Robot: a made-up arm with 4 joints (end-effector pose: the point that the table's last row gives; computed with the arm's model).
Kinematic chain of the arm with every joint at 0, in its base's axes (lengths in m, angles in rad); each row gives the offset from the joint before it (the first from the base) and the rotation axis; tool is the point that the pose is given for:
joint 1: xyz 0 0 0.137 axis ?
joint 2: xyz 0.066 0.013 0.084 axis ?
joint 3: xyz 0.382 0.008 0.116 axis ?
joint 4: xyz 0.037 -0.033 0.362 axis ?
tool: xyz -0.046 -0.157 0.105
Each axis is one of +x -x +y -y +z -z.
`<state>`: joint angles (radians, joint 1 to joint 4).
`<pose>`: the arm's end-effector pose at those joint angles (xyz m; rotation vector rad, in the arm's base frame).
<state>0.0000 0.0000 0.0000 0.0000</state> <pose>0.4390 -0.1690 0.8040 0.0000 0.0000 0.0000</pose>
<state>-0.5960 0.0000 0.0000 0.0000</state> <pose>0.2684 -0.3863 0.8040 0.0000 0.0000 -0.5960</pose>
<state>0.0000 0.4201 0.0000 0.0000</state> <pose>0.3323 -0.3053 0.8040 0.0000 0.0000 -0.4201</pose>
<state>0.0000 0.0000 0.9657 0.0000</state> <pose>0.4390 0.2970 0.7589 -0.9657 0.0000 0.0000</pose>
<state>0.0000 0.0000 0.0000 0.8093</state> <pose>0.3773 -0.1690 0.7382 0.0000 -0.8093 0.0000</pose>
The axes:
joint 1: +z
joint 2: -z
joint 3: -x
joint 4: -y

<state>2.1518 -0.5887 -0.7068 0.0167</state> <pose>-0.2174 0.5974 0.5681 0.2154 0.9489 2.5826</pose>
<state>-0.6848 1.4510 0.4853 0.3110</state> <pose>-0.0831 -0.3476 0.8218 -0.5966 0.3285 -1.9932</pose>
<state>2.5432 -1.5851 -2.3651 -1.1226</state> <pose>-0.4768 -0.2911 -0.1164 1.2792 -1.3868 -0.1141</pose>
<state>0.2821 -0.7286 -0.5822 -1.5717</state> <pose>0.6559 0.2756 0.5732 -0.3651 1.6758 1.2255</pose>
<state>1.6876 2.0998 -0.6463 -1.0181</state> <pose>0.2554 -0.5134 0.5868 0.7731 0.8356 -0.0379</pose>
